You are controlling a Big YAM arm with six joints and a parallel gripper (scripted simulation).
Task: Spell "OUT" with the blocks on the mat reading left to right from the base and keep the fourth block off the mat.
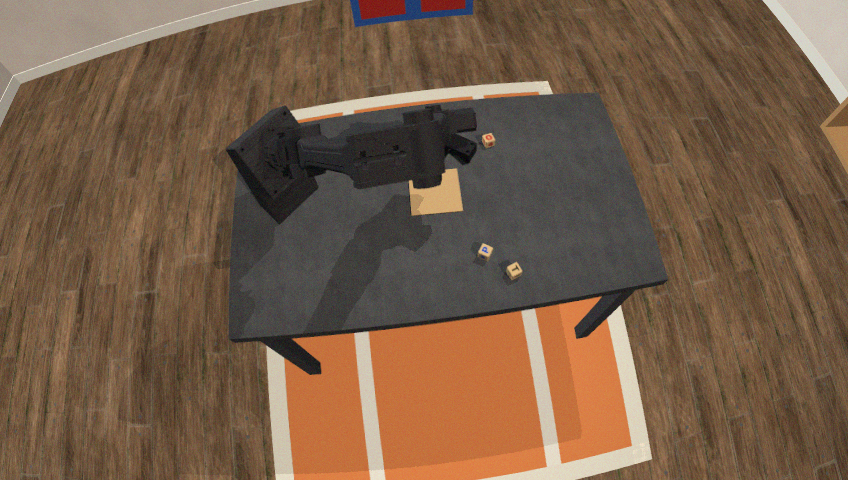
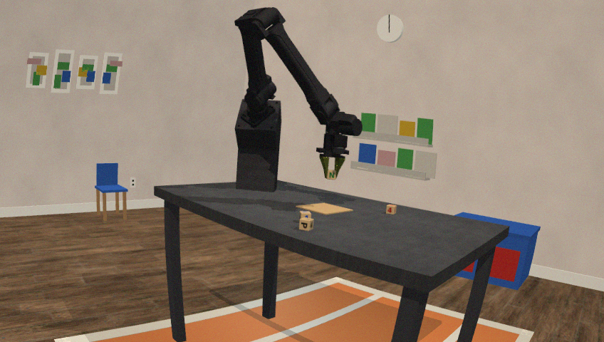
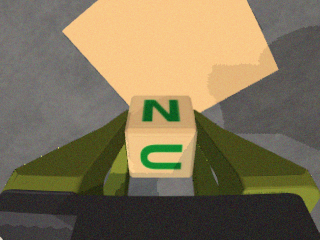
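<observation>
Right now the green-lettered block is right at my hand. The rest, counted from my hand: O block 21 cm ahead, 10 cm below, 8 cm to the left; then P block 24 cm to the right, 10 cm below, 3 cm ahead; then tan mat 11 cm below, 1 cm to the right, 1 cm behind.
</observation>
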